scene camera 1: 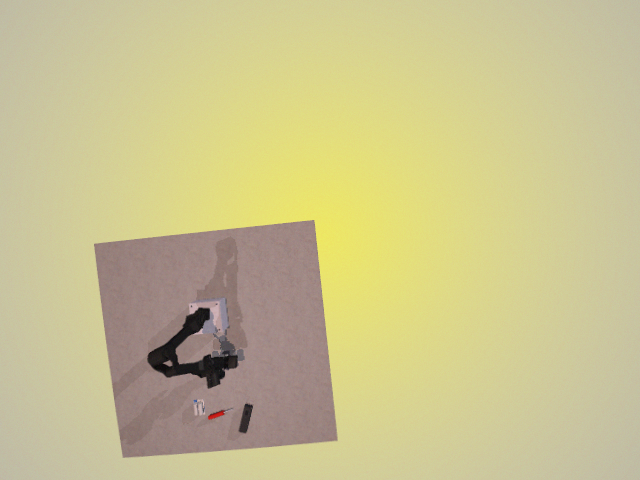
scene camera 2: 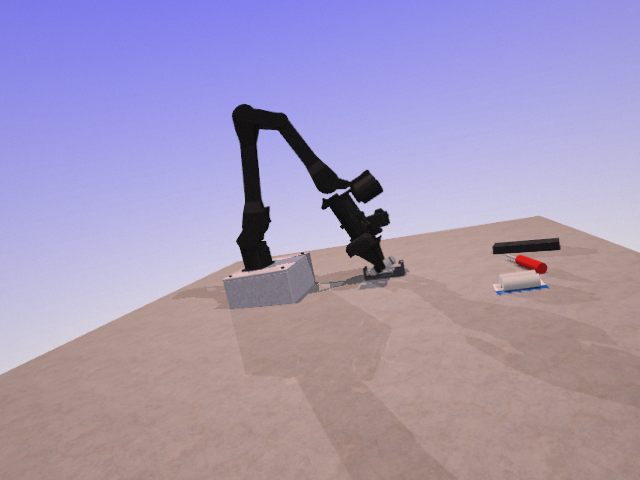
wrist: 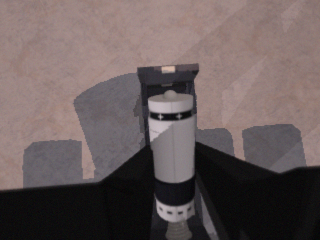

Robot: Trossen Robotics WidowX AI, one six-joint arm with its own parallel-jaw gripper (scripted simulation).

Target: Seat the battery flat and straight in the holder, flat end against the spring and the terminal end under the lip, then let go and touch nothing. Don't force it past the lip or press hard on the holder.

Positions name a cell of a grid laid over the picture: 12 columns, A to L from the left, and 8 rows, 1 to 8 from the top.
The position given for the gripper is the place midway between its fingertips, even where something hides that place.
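Gripper (scene camera 2: H5), (wrist: G6), visible. Black bar (scene camera 2: K5), likewise.
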